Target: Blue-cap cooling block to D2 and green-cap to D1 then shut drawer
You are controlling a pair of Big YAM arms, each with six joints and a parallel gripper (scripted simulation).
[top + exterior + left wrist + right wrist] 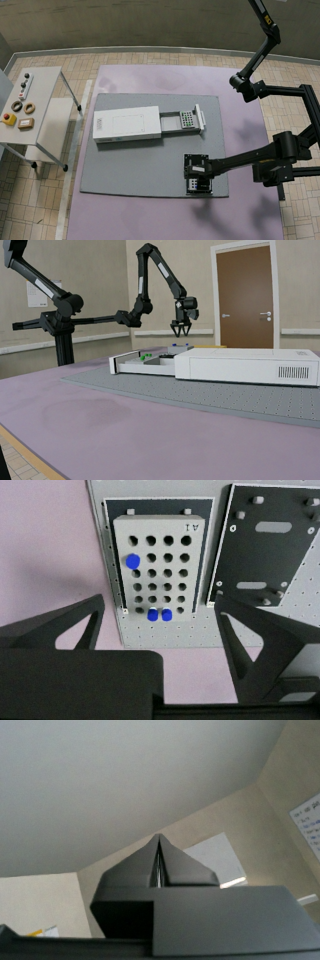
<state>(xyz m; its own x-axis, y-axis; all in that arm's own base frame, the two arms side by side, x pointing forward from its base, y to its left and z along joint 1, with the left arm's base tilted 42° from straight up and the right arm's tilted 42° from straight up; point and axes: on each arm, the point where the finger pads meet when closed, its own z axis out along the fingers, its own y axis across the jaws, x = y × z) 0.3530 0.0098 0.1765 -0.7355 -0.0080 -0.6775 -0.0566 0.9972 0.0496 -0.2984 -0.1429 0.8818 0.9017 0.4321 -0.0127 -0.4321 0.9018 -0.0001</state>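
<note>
Right now my left hand is 10 mm past the deck slot D2 and 110 mm above it. Round my left hand: deck slot D1: 10 mm behind, 140 mm to the right, 110 mm below; then white cooler: 250 mm ahead, 420 mm to the right, 70 mm below.
</note>
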